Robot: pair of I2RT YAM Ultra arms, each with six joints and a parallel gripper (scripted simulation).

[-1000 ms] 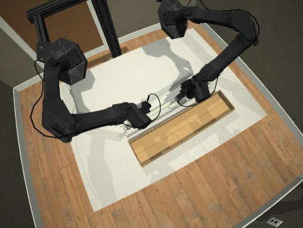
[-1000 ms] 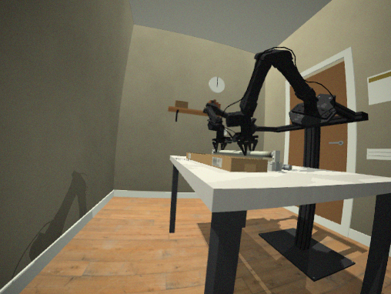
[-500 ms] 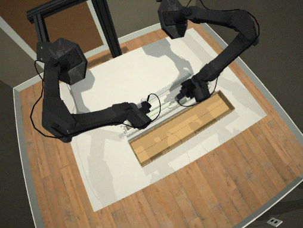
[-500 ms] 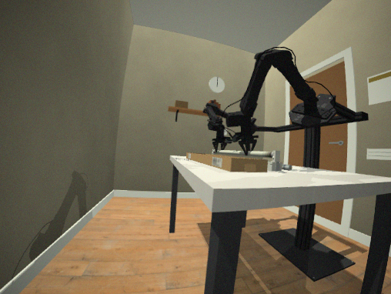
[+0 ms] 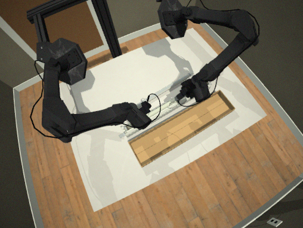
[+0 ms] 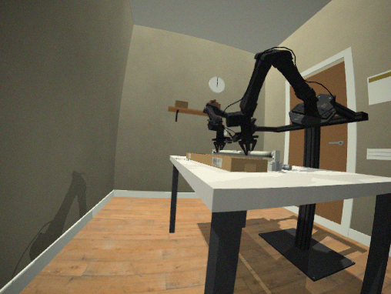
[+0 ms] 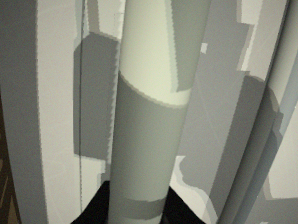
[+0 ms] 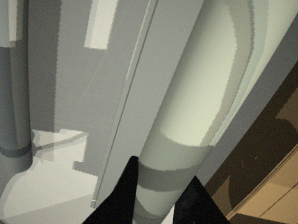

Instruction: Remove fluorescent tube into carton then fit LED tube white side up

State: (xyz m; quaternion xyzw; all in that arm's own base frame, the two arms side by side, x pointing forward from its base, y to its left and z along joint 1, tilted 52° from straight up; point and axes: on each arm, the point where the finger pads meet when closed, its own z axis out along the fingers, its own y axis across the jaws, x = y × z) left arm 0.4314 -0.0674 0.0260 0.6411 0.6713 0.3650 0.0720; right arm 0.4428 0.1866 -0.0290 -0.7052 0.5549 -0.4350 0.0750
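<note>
Right now the old fluorescent tube is 120 mm to the right of my left hand and 10 mm ahead of it. Also, from my left hand: LED tube (150 mm to the right, 110 mm behind, 50 mm below); then brown carton (160 mm ahead, 100 mm to the right, 40 mm below).
</note>
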